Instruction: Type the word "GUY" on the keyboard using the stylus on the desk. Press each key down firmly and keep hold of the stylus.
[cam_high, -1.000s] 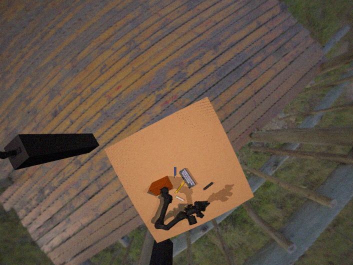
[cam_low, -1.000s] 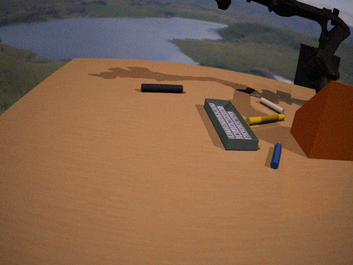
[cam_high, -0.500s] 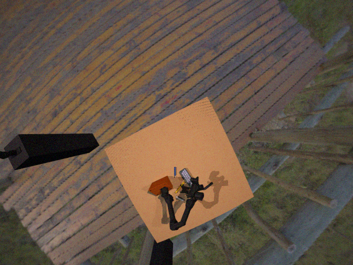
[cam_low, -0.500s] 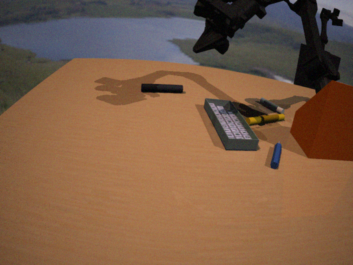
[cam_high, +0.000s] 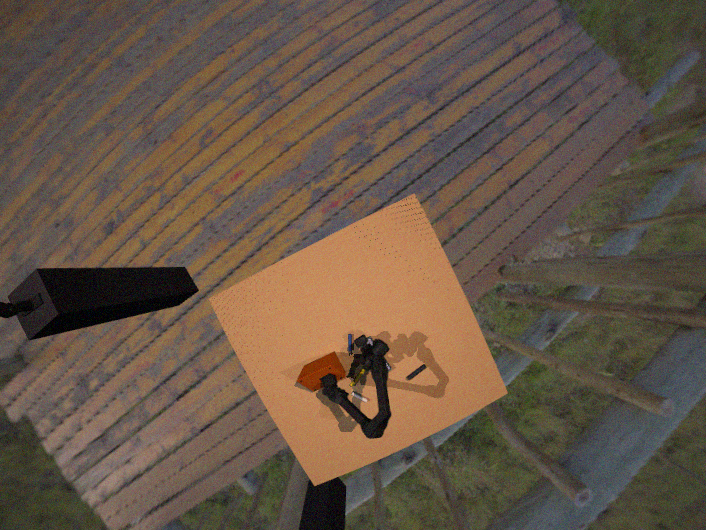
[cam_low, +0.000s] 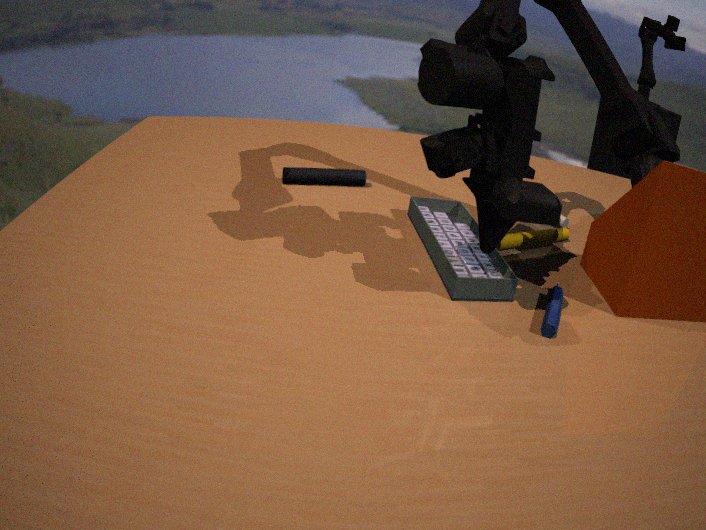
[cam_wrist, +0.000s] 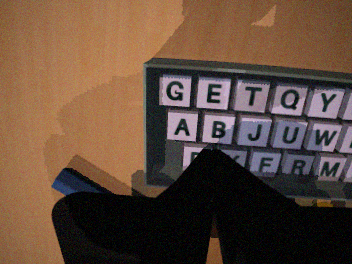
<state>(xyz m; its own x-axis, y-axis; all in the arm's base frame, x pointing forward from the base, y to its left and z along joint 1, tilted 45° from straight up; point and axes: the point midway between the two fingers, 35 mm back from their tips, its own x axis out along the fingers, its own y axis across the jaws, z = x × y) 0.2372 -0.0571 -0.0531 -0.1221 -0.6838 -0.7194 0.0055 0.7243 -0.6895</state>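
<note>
The blue stylus is 9 cm behind my gripper tip, 4 cm to the left of it and 3 cm below it. Round my gripper tip: yellow cylinder (13 cm behind, 12 cm to the right, 3 cm below); then black cylinder (28 cm to the right, 14 cm ahead, 3 cm below).
</note>
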